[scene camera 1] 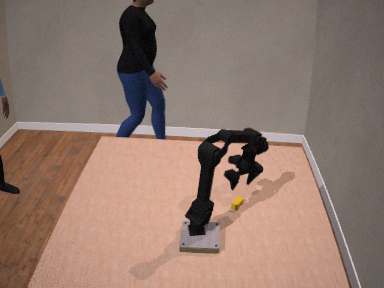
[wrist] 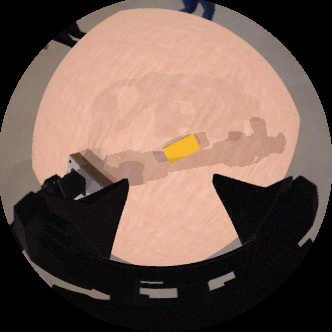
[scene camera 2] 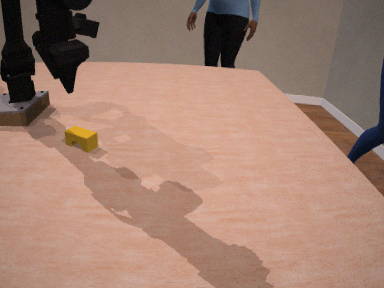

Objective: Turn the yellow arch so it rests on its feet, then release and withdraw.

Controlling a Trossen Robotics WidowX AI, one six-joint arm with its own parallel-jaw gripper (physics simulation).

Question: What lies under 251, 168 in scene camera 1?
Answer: The gripper.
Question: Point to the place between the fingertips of the gripper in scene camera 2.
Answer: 63, 85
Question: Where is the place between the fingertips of the gripper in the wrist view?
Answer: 171, 180
